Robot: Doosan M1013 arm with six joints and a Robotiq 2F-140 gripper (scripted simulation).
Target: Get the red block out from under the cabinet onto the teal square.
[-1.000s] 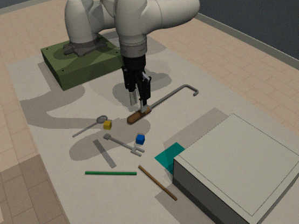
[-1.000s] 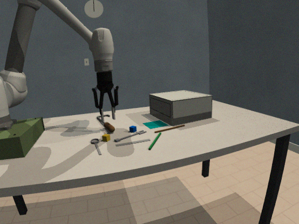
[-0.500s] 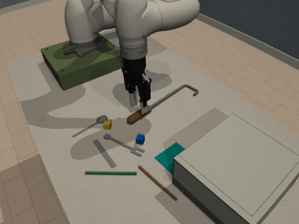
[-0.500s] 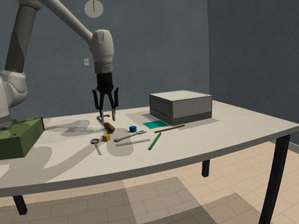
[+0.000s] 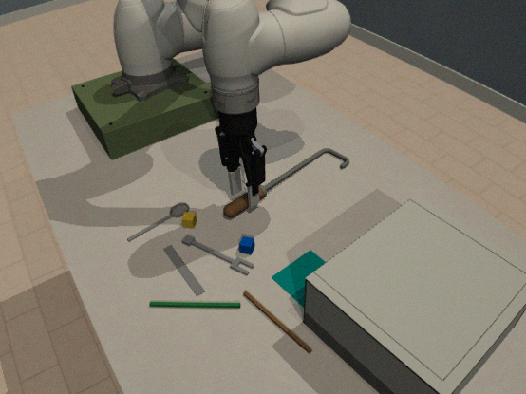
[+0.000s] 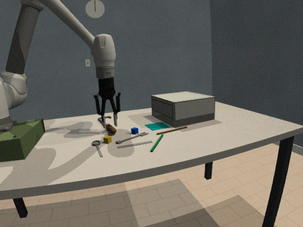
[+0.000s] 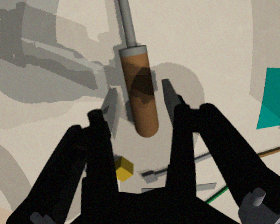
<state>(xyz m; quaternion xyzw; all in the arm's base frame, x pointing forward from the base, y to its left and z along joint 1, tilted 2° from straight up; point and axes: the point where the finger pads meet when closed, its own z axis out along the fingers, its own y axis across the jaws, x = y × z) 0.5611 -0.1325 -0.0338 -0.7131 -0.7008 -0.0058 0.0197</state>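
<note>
Right now my hand is 100 mm short of the blue cube, 90 mm to the left of it and 50 mm above it. The rest, counted from my hand: grey forked tool 140 mm to the right, 60 mm below, 60 mm ahead; then yellow cube 120 mm to the right, 50 mm below, 50 mm behind; then grey spoon-like tool 140 mm to the right, 110 mm behind, 60 mm below.
</note>
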